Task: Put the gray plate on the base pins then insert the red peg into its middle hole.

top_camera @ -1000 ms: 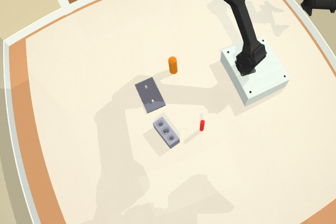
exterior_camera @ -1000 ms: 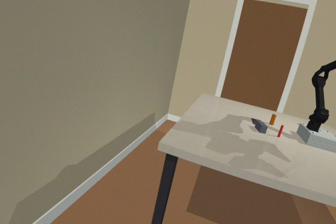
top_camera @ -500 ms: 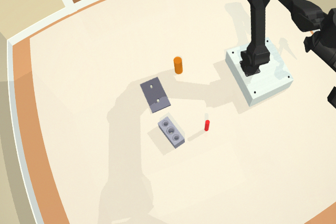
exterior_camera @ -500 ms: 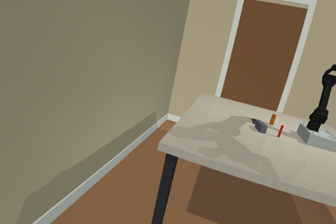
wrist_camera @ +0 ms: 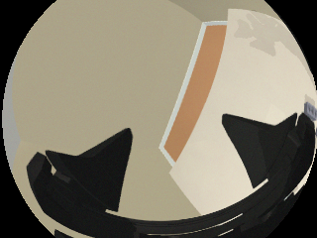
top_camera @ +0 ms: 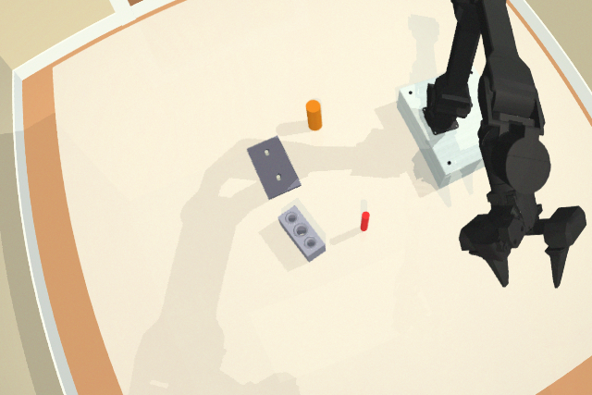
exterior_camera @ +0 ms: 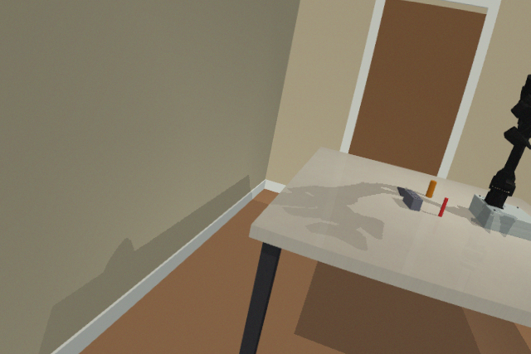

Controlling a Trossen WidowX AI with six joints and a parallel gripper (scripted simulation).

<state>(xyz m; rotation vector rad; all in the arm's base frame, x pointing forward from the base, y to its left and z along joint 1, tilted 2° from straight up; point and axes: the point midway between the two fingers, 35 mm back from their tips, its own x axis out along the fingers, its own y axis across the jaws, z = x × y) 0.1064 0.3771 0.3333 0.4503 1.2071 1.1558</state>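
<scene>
Right now the gray plate is 360 mm below my gripper tip, 290 mm to the right of it and 250 mm ahead of it. The rest, counted from my gripper tip: red peg: 350 mm below, 270 mm to the right, 130 mm ahead; then orange cylinder: 520 mm to the right, 350 mm below, 150 mm ahead.
</scene>
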